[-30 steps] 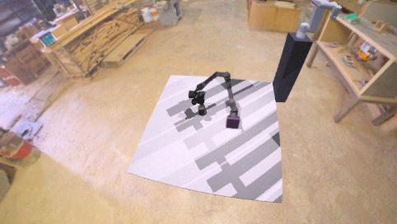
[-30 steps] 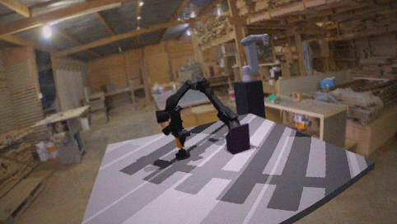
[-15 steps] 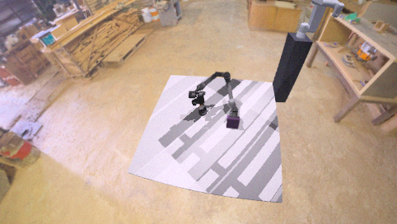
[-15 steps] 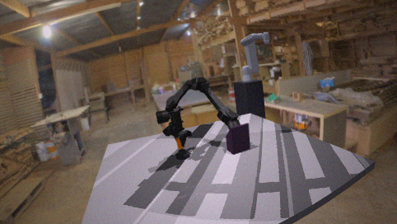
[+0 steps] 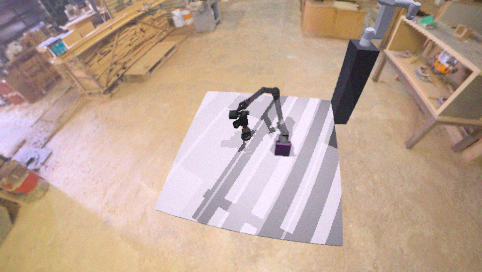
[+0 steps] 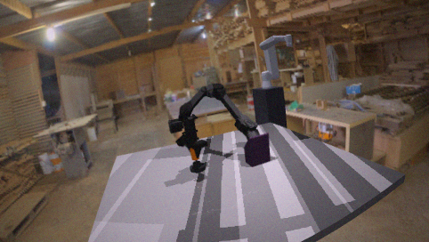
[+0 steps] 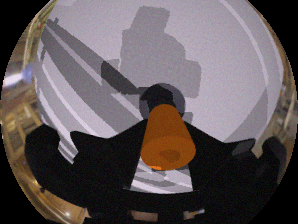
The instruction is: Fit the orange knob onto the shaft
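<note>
Right now the orange knob is 2 cm above my gripper tip. Round my gripper tip: dark round pedestal: 4 cm below.
</note>
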